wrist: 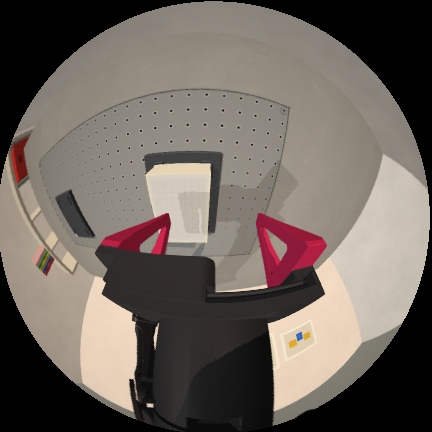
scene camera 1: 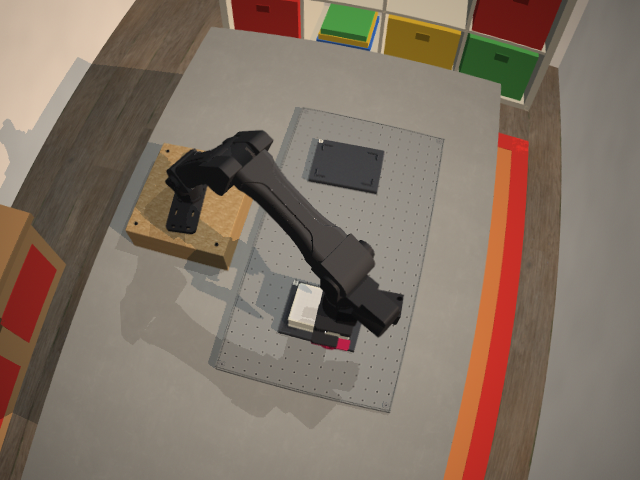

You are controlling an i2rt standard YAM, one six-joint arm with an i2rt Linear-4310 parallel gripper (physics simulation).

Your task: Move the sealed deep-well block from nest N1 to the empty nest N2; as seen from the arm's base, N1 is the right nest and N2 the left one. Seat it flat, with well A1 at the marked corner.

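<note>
The sealed deep-well block (scene camera 1: 305, 306) (wrist: 180, 202), white with a cream side, lies in nest N1 (scene camera 1: 285, 329) (wrist: 218, 190), a dark plate; the arm hides part of both in the scene view. It looks flat. The empty nest N2 (scene camera 1: 346, 166) (wrist: 75, 215) is a dark plate with corner brackets and a small white mark at its upper left corner in the scene view. My gripper (scene camera 1: 333, 326) (wrist: 212, 217) is open and empty, above N1. In the wrist view the block shows left of the middle between the red fingertips, partly behind the left one. Well A1 cannot be made out.
Both nests stand on a perforated grey board (scene camera 1: 408, 222) (wrist: 200, 117) on the grey table (scene camera 1: 248, 77). The arm's base stands on a wooden block (scene camera 1: 175, 242) left of the board in the scene view. A shelf with coloured bins (scene camera 1: 421, 43) stands beyond the table's far edge.
</note>
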